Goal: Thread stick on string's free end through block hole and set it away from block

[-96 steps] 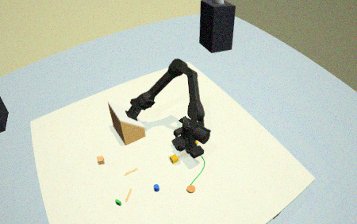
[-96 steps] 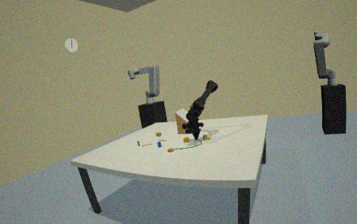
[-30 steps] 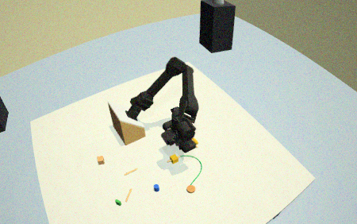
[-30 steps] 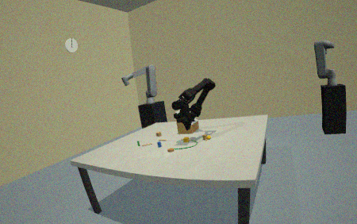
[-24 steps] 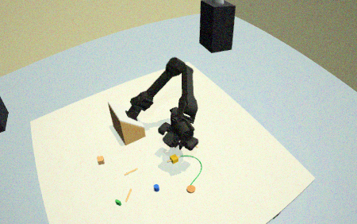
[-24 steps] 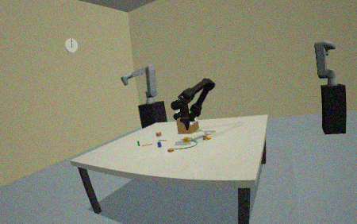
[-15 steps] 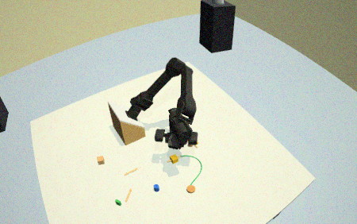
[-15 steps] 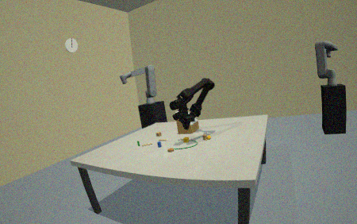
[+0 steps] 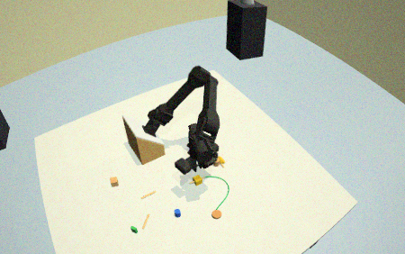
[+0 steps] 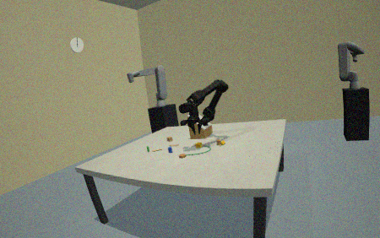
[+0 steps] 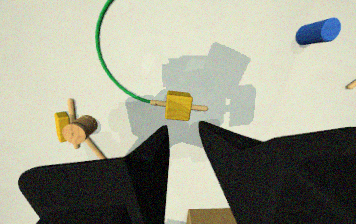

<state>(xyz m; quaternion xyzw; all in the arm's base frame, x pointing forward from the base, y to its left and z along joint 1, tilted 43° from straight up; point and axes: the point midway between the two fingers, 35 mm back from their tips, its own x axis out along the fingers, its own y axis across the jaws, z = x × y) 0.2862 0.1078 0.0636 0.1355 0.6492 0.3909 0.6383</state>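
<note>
Now: the yellow block 8 cm below my gripper tip. Also, from my gripper tip: thin wooden stick 1 cm to the left, 8 cm below; blue cylinder 13 cm ahead, 14 cm to the right, 7 cm below; tan cylinder 6 cm behind, 12 cm to the left, 7 cm below.
</note>
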